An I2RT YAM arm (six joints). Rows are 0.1 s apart.
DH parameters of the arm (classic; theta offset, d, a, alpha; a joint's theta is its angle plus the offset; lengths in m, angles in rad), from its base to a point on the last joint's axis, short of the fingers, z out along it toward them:
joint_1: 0 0.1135 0.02 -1.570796
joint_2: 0 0 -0.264 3.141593
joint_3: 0.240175 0 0.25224 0
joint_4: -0.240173 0 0.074 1.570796
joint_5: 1.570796 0 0 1.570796
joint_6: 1.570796 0.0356 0 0
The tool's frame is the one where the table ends.
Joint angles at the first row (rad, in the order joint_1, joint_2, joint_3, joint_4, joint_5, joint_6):
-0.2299, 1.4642, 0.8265, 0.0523, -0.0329, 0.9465
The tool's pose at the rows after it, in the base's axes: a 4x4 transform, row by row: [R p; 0 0 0 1], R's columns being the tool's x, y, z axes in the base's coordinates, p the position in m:
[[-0.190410, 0.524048, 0.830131, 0.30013], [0.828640, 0.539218, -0.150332, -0.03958], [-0.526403, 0.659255, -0.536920, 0.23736], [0, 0, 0, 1]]
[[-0.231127, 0.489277, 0.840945, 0.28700], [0.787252, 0.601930, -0.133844, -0.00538], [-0.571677, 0.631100, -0.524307, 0.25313], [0, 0, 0, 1]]
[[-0.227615, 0.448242, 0.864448, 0.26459], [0.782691, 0.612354, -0.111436, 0.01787], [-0.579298, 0.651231, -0.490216, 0.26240], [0, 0, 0, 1]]
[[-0.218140, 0.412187, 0.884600, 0.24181], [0.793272, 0.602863, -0.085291, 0.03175], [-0.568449, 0.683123, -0.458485, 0.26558], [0, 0, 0, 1]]
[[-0.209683, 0.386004, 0.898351, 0.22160], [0.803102, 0.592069, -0.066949, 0.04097], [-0.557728, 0.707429, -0.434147, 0.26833], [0, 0, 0, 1]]
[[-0.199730, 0.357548, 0.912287, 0.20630], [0.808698, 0.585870, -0.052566, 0.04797], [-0.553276, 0.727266, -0.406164, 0.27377], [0, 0, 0, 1]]
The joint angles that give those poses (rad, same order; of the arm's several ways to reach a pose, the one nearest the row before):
-0.1258, 1.3801, 0.8319, -0.0193, 0.0450, 0.9256
-0.0024, 1.2964, 0.8296, -0.0905, 0.1322, 0.9167
0.0931, 1.1904, 0.7837, -0.1162, 0.1925, 0.9536
0.1639, 1.0884, 0.7265, -0.1285, 0.2305, 0.9982
0.2248, 0.9977, 0.6853, -0.1547, 0.2687, 1.0363
0.2792, 0.9277, 0.6677, -0.1801, 0.3068, 1.0617

